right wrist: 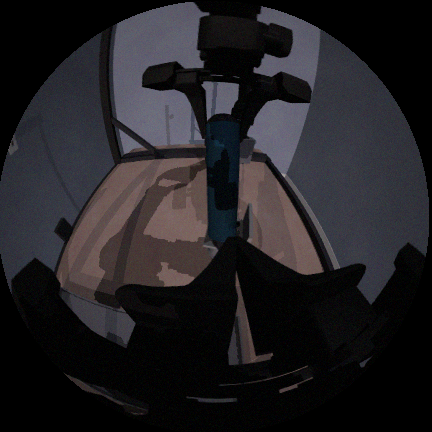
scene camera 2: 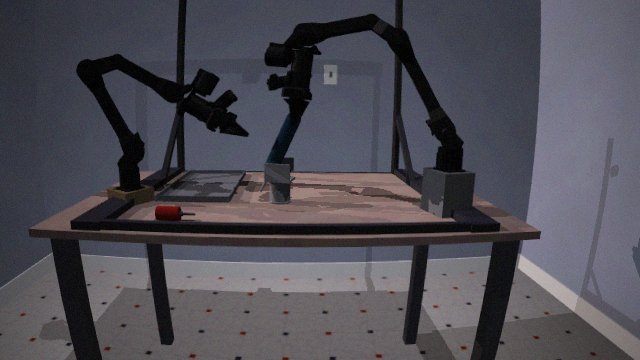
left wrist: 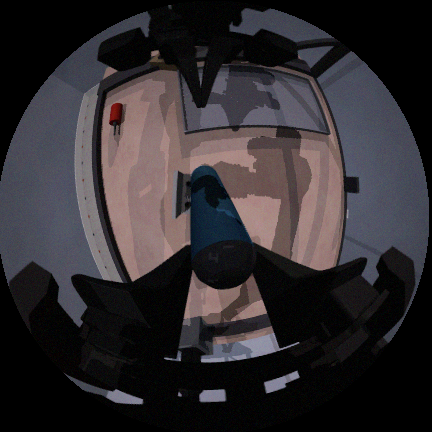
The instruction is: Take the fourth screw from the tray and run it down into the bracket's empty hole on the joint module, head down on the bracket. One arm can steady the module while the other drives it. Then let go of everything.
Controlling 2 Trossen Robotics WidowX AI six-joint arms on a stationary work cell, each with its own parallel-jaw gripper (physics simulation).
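Frame: origin at the left arm's base, x left, y back, z up, level; centimetres.
Seen in the pictures: left gripper, fingertip midpoint: (right wrist: 221, 139) (scene camera 2: 294, 125) (left wrist: 220, 249); right gripper, fingertip midpoint: (right wrist: 232, 241) (scene camera 2: 248, 135) (left wrist: 200, 106); left arm's base at its link origin: (scene camera 2: 449, 170) (left wrist: 191, 351); right arm's base at its link origin: (scene camera 2: 130, 188).
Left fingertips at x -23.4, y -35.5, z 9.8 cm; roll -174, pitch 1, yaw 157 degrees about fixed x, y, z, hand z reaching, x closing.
Note:
Offsets run from my left fingertips to a thing's top centre.
My left gripper (scene camera 2: 296, 106) (left wrist: 220, 249) (right wrist: 221, 139) is shut on a blue cylindrical tool (scene camera 2: 284, 137) (left wrist: 215, 212) (right wrist: 222, 175) with a dark upper end. The tool slants down and its lower end is at the top of the grey joint module @(dx +1.0, dy -4.1, dz -14.7 cm) (scene camera 2: 280, 194); contact there cannot be made out. The module's pale upright bracket plate (scene camera 2: 276, 172) (left wrist: 177, 195) (right wrist: 249, 222) stands beside that end. My right gripper (scene camera 2: 247, 134) (left wrist: 200, 106) (right wrist: 232, 241) is shut and empty, raised to the left of the tool in the scene view. Screws and the bracket's empty hole cannot be made out.
A grey rimmed tray @(dx -24.3, dy -23.2, dz -19.5 cm) (scene camera 2: 194, 199) (left wrist: 257, 129) lies at the table's left back. A red cylinder with thin prongs @(dx +13.4, dy -32.7, dz -17.7 cm) (scene camera 2: 168, 213) (left wrist: 115, 114) lies at the front left. A dark frame bar (scene camera 2: 280, 227) runs along the front edge. A grey block @(dx +23.5, dy +35.4, dz -9.8 cm) (scene camera 2: 447, 192) carries the left arm.

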